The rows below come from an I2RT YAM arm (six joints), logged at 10 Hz.
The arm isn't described. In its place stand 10 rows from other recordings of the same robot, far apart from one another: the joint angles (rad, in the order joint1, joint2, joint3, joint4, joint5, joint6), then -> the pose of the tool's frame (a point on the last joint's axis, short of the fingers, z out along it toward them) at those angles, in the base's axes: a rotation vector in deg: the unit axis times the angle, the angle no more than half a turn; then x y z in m.
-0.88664 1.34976 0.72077 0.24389 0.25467 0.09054 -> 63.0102, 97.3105, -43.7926, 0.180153, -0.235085, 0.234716
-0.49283 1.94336 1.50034 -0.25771 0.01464 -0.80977 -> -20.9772, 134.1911, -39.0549, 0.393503, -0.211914, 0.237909
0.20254 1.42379 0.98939 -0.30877 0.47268 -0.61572 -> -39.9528, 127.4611, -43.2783, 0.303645, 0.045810, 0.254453
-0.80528 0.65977 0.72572 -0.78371 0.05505 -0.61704 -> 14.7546, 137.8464, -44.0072, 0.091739, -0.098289, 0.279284
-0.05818 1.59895 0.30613 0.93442 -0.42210 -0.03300 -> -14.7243, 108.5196, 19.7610, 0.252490, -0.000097, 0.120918
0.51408 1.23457 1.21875 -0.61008 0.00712 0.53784 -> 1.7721, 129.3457, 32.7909, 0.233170, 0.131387, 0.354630
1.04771 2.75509 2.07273 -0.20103 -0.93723 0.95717 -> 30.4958, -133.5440, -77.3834, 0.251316, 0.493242, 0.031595
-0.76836 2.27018 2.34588 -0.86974 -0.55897 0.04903 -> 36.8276, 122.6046, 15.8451, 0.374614, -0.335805, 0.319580
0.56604 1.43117 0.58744 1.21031 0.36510 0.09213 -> 1.8049, 70.8501, 20.2299, 0.252479, 0.145365, 0.270209
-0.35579 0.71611 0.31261 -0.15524 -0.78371 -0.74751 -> -45.8332, 102.3665, 6.7235, 0.152975, -0.030036, 0.193195
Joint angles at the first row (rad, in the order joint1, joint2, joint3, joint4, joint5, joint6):
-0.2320, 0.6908, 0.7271, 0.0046, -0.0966, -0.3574
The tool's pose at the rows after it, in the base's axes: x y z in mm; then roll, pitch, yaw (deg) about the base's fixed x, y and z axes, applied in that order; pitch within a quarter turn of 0, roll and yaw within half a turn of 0:
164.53, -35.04, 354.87, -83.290, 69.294, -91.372
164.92, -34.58, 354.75, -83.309, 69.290, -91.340
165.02, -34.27, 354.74, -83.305, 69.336, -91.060
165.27, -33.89, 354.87, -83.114, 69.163, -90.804
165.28, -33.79, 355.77, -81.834, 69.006, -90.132
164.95, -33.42, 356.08, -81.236, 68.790, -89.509
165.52, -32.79, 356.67, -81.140, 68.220, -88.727
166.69, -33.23, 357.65, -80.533, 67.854, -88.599
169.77, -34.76, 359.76, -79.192, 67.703, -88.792
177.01, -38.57, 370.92, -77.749, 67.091, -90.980
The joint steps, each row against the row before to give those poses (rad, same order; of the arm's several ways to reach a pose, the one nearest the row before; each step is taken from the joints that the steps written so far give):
0.0017, -0.0018, -0.0013, 0.0001, 0.0000, 0.0023
0.0039, 0.0011, -0.0002, 0.0012, 0.0029, -0.0002
0.0011, 0.0002, 0.0000, 0.0001, -0.0036, 0.0009
0.0028, 0.0007, 0.0000, 0.0023, 0.0013, -0.0028
0.0032, 0.0000, 0.0000, 0.0082, 0.0123, -0.0015
0.0018, -0.0018, -0.0010, 0.0034, 0.0005, -0.0029
0.0022, 0.0025, 0.0019, 0.0027, -0.0104, -0.0090
0.0006, 0.0061, 0.0029, 0.0081, 0.0078, -0.0058
0.0003, 0.0161, 0.0074, 0.0177, 0.0253, -0.0022
-0.0002, 0.0460, 0.0498, 0.0076, 0.0605, -0.0130

